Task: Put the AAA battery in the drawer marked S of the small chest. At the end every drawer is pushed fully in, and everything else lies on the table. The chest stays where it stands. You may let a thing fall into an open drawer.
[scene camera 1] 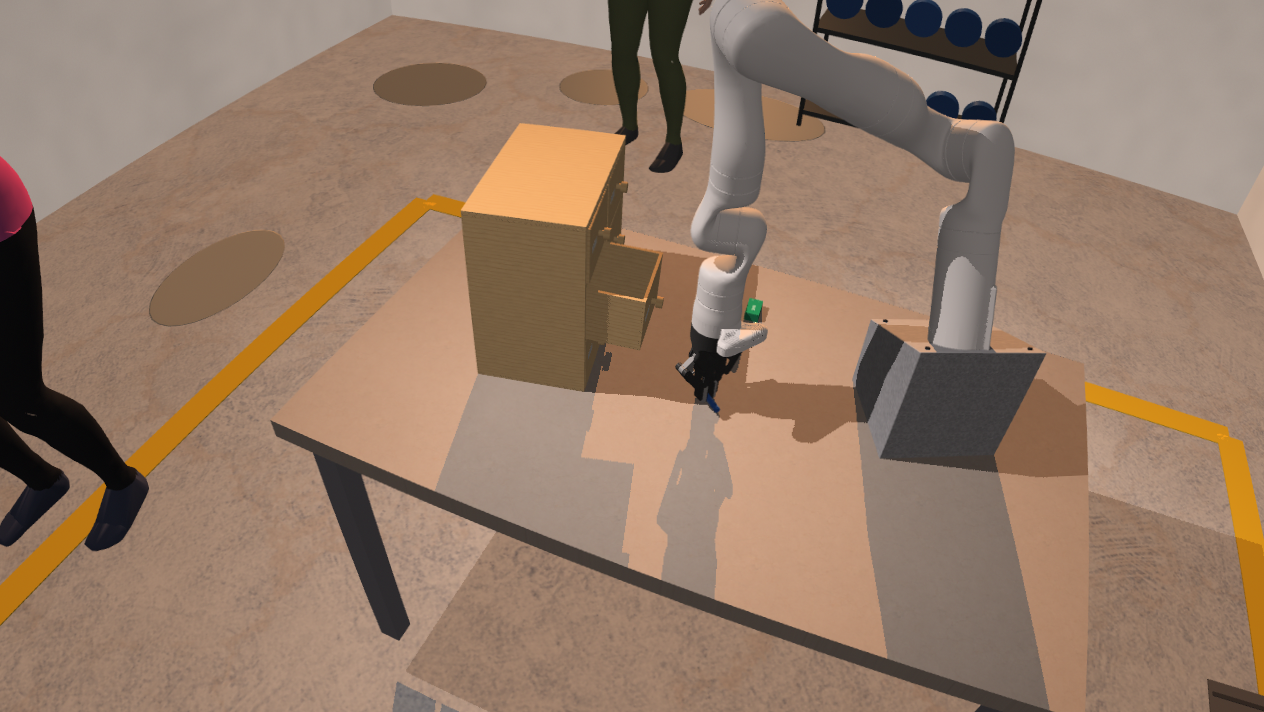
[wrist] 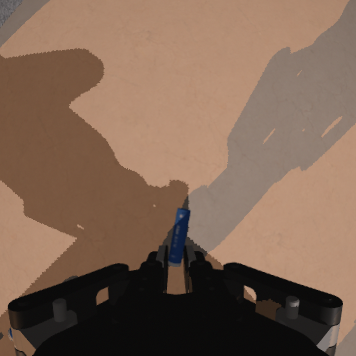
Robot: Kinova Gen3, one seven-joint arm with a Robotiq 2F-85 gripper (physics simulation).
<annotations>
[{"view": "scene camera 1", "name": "gripper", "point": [705, 397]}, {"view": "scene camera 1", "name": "drawer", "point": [622, 293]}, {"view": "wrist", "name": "gripper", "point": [175, 256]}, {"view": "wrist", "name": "slim blue AAA battery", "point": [180, 226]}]
</annotations>
